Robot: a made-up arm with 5 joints. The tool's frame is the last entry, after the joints. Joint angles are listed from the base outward.
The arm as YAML. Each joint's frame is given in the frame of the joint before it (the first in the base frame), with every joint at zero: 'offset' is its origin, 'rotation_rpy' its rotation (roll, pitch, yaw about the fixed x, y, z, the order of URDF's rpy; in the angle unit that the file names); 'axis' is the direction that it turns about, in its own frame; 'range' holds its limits. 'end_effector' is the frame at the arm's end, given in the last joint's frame.
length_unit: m
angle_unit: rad
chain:
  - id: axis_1
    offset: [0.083, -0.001, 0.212]
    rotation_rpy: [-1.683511, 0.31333, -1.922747]
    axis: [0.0, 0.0, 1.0]
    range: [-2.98, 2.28]
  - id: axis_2
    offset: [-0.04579, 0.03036, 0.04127]
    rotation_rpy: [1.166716, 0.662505, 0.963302]
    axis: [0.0, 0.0, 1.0]
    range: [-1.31, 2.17]
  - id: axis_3
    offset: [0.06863, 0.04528, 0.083]
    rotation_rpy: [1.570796, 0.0, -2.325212]
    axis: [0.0, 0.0, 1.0]
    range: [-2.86, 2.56]
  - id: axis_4
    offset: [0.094, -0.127, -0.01]
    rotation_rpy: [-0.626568, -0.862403, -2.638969]
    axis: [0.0, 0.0, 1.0]
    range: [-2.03, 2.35]
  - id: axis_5
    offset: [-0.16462, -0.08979, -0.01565]
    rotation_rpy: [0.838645, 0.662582, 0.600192]
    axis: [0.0, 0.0, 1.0]
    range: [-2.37, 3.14]
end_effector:
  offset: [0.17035, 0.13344, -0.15]
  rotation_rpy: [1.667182, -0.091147, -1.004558]
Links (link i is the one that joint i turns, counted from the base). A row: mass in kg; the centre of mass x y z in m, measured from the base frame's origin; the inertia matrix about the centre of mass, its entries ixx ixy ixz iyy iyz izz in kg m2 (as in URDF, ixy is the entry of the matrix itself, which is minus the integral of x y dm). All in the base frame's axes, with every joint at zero. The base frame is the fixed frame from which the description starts. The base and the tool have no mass.
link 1: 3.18; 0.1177 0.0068 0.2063; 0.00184 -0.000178 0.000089 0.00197 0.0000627 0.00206
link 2: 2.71; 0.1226 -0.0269 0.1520; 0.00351 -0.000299 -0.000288 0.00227 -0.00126 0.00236
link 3: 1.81; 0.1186 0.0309 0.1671; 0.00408 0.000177 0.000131 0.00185 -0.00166 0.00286
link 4: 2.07; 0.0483 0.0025 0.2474; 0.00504 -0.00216 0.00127 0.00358 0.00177 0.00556
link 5: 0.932; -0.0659 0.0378 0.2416; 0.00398 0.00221 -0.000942 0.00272 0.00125 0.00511
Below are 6 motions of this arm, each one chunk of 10 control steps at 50 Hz.
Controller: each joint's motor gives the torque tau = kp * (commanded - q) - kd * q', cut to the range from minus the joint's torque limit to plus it. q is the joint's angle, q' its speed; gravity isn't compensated. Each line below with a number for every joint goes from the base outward.
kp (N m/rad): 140 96 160 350 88
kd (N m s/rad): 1.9 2 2.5 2.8 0.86
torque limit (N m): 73 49 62 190 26
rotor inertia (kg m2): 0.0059 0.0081 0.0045 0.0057 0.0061
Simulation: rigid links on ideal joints. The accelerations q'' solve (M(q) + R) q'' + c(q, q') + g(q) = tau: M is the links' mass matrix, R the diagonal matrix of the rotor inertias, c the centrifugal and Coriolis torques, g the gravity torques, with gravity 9.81 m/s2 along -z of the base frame. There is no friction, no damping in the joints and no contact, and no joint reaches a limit. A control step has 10 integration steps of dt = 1/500 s. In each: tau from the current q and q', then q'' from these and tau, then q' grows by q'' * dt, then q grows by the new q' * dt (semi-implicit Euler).
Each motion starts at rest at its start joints. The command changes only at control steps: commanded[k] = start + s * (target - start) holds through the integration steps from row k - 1 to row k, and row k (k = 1, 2, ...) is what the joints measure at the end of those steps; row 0 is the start. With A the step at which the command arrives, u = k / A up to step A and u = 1 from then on. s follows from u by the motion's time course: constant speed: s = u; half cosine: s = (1 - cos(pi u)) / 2; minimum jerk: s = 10 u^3 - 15 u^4 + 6 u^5; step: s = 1 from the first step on.
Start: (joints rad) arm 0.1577 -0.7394 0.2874 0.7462 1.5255
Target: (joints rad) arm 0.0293 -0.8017 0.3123 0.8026 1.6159
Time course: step
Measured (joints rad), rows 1 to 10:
1: 0.0649 -0.7288 0.3104 0.8033 1.5862
2: 0.0373 -0.7791 0.3129 0.8219 1.6404
3: 0.0418 -0.8120 0.3129 0.8242 1.6430
4: 0.0470 -0.8110 0.3159 0.8213 1.6315
5: 0.0472 -0.7975 0.3194 0.8159 1.6244
6: 0.0444 -0.7875 0.3209 0.8125 1.6210
7: 0.0421 -0.7847 0.3192 0.8124 1.6201
8: 0.0411 -0.7866 0.3163 0.8137 1.6212
9: 0.0411 -0.7895 0.3144 0.8149 1.6226
10: 0.0417 -0.7912 0.3143 0.8153 1.6233

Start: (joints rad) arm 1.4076 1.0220 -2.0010 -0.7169 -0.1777
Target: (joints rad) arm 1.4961 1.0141 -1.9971 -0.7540 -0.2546
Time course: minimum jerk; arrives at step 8
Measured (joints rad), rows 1 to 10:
1: 1.4005 1.0219 -2.0036 -0.7160 -0.1765
2: 1.3878 1.0188 -2.0121 -0.7223 -0.1816
3: 1.3750 1.0118 -2.0269 -0.7333 -0.1960
4: 1.3648 1.0015 -2.0438 -0.7454 -0.2172
5: 1.3589 0.9889 -2.0582 -0.7561 -0.2385
6: 1.3579 0.9750 -2.0669 -0.7633 -0.2542
7: 1.3614 0.9615 -2.0681 -0.7655 -0.2619
8: 1.3689 0.9497 -2.0626 -0.7639 -0.2627
9: 1.3802 0.9406 -2.0533 -0.7614 -0.2612
10: 1.3943 0.9352 -2.0431 -0.7591 -0.2604

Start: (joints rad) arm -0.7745 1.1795 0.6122 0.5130 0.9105
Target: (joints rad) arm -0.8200 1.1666 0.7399 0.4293 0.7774
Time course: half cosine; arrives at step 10
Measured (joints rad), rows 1 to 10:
1: -0.7673 1.1817 0.6094 0.5127 0.9091
2: -0.7575 1.1877 0.6090 0.5043 0.8949
3: -0.7493 1.1931 0.6150 0.4897 0.8711
4: -0.7448 1.1965 0.6269 0.4748 0.8464
5: -0.7466 1.1979 0.6445 0.4615 0.8242
6: -0.7548 1.1971 0.6665 0.4500 0.8054
7: -0.7665 1.1945 0.6900 0.4406 0.7905
8: -0.7783 1.1908 0.7110 0.4337 0.7799
9: -0.7873 1.1875 0.7260 0.4296 0.7735
10: -0.7917 1.1852 0.7329 0.4286 0.7716

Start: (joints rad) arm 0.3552 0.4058 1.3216 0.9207 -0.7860
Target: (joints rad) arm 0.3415 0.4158 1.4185 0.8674 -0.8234
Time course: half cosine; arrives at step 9
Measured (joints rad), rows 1 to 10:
1: 0.3568 0.4079 1.3302 0.9145 -0.7871
2: 0.3611 0.4079 1.3450 0.9080 -0.7898
3: 0.3653 0.4081 1.3606 0.9013 -0.7958
4: 0.3669 0.4103 1.3769 0.8928 -0.8039
5: 0.3653 0.4132 1.3939 0.8836 -0.8112
6: 0.3619 0.4154 1.4102 0.8748 -0.8168
7: 0.3586 0.4162 1.4240 0.8675 -0.8206
8: 0.3564 0.4159 1.4338 0.8627 -0.8230
9: 0.3558 0.4151 1.4385 0.8612 -0.8236
10: 0.3563 0.4149 1.4389 0.8617 -0.8237

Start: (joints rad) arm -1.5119 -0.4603 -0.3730 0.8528 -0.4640
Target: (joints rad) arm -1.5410 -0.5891 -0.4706 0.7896 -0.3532
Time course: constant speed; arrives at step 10
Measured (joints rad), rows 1 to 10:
1: -1.5005 -0.4631 -0.3850 0.8489 -0.4541
2: -1.4938 -0.4688 -0.4003 0.8405 -0.4391
3: -1.4985 -0.4795 -0.4124 0.8324 -0.4256
4: -1.5065 -0.4946 -0.4232 0.8261 -0.4129
5: -1.5123 -0.5111 -0.4334 0.8201 -0.4005
6: -1.5155 -0.5264 -0.4426 0.8135 -0.3886
7: -1.5176 -0.5400 -0.4514 0.8070 -0.3777
8: -1.5198 -0.5526 -0.4603 0.8007 -0.3673
9: -1.5225 -0.5648 -0.4696 0.7944 -0.3568
10: -1.5257 -0.5773 -0.4792 0.7879 -0.3457

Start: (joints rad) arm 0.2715 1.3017 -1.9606 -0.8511 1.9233
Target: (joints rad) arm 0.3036 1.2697 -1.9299 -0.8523 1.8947
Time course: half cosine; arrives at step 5
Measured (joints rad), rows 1 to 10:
1: 0.2722 1.2947 -1.9622 -0.8553 1.9205
2: 0.2690 1.2798 -1.9645 -0.8589 1.9105
3: 0.2625 1.2589 -1.9653 -0.8613 1.8996
4: 0.2555 1.2329 -1.9643 -0.8626 1.8923
5: 0.2482 1.2044 -1.9616 -0.8617 1.8915
6: 0.2412 1.1757 -1.9574 -0.8591 1.8962
7: 0.2353 1.1482 -1.9521 -0.8563 1.9013
8: 0.2311 1.1236 -1.9469 -0.8541 1.9044
9: 0.2285 1.1041 -1.9427 -0.8525 1.9062
10: 0.2270 1.0911 -1.9399 -0.8515 1.9074

